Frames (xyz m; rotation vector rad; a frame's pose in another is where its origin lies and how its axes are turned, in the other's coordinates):
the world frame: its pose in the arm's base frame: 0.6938 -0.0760 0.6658 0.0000 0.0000 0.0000
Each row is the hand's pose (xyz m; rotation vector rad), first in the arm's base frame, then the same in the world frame.
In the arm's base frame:
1: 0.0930 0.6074 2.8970 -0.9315 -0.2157 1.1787
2: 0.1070 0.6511 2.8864 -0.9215 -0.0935 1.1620
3: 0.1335 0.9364 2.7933 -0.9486 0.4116 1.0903
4: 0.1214 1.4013 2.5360 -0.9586 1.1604 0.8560
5: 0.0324 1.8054 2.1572 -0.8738 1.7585 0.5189
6: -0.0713 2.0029 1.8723 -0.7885 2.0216 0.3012
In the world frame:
1: -0.6008 0.6834 2.2312 -0.9315 -0.2157 1.1787
2: -0.5868 0.7271 2.2206 -0.9215 -0.0935 1.1620
3: -0.5603 1.0124 2.1275 -0.9486 0.4116 1.0903
4: -0.5724 1.4773 1.8702 -0.9586 1.1604 0.8560
5: -0.6614 1.8814 1.4914 -0.8738 1.7585 0.5189
6: -0.7651 2.0789 1.2065 -0.7885 2.0216 0.3012

